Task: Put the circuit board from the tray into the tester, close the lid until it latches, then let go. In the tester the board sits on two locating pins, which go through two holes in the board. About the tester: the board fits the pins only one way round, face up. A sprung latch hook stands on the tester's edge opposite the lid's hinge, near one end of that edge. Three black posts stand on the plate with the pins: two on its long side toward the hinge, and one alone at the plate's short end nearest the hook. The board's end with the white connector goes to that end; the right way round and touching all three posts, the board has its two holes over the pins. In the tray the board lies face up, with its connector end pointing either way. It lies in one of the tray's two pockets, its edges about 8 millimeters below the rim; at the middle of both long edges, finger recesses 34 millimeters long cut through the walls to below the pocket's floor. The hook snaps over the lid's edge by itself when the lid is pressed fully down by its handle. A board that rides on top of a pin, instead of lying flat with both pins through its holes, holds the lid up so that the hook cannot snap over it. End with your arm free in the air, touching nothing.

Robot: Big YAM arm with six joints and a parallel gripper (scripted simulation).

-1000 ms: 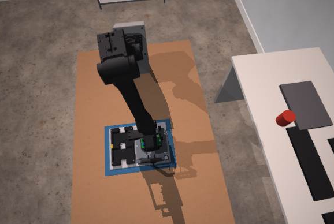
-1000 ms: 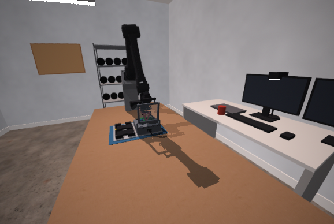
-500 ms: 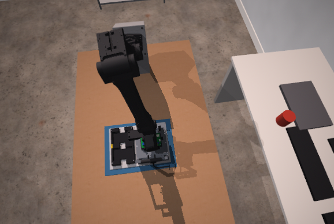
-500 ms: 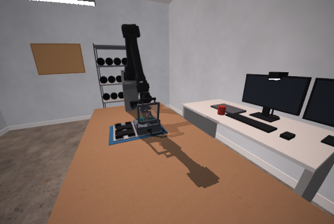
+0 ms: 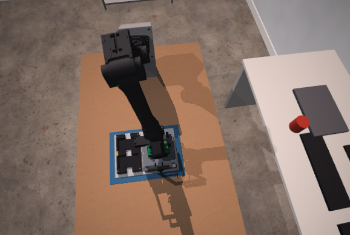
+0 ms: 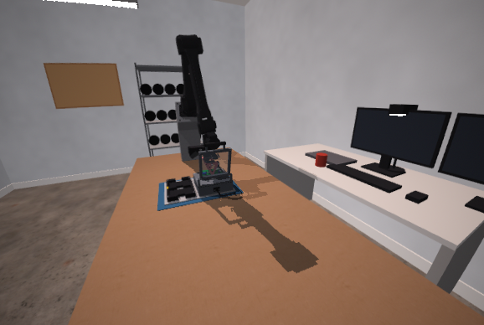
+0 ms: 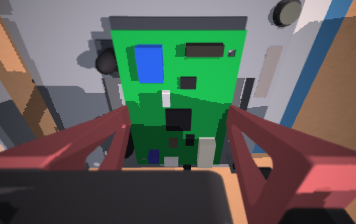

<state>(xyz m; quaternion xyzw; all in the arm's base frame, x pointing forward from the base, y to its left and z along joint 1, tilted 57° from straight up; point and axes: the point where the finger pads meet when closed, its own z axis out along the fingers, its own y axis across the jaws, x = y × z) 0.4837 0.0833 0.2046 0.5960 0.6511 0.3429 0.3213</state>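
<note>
Right now the green circuit board is right at my hand. Also, from my hand: clear lid 120 mm ahead, 20 mm to the left, 100 mm above.
</note>
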